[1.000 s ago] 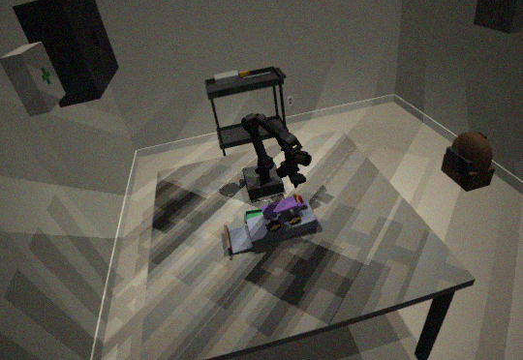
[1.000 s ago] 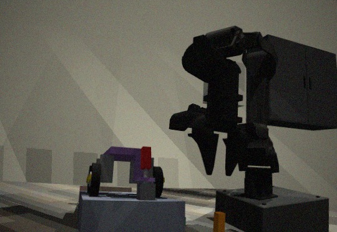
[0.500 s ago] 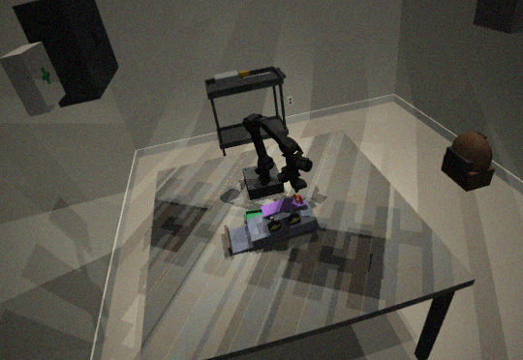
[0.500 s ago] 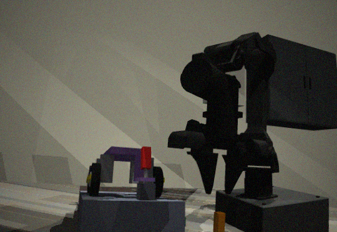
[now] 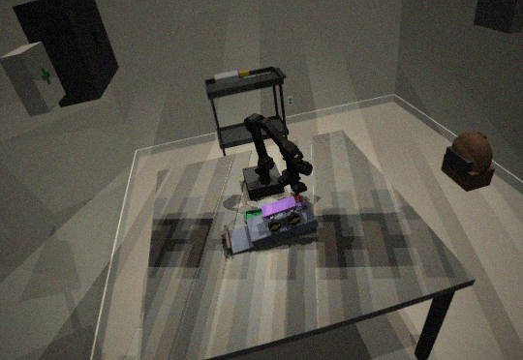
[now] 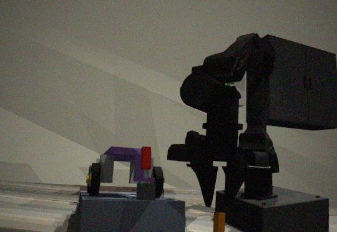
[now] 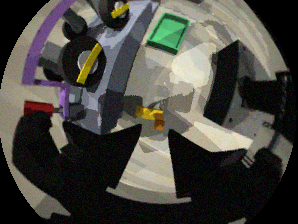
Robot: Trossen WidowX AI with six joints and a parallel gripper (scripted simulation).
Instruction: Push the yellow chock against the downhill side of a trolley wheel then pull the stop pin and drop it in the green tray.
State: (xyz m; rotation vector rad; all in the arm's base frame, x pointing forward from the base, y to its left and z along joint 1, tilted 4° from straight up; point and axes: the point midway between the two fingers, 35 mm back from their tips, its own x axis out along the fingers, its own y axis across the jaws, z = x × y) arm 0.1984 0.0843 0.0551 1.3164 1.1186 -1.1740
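The yellow chock lies 60 mm below my gripper tip and 20 mm ahead of it. From my gripper tip the other things lie so: red-headed stop pin: 130 mm ahead, 60 mm above, 30 mm to the right; green tray: 220 mm to the right, 80 mm below, 20 mm behind; purple trolley: 140 mm to the right, 130 mm ahead, 40 mm above.
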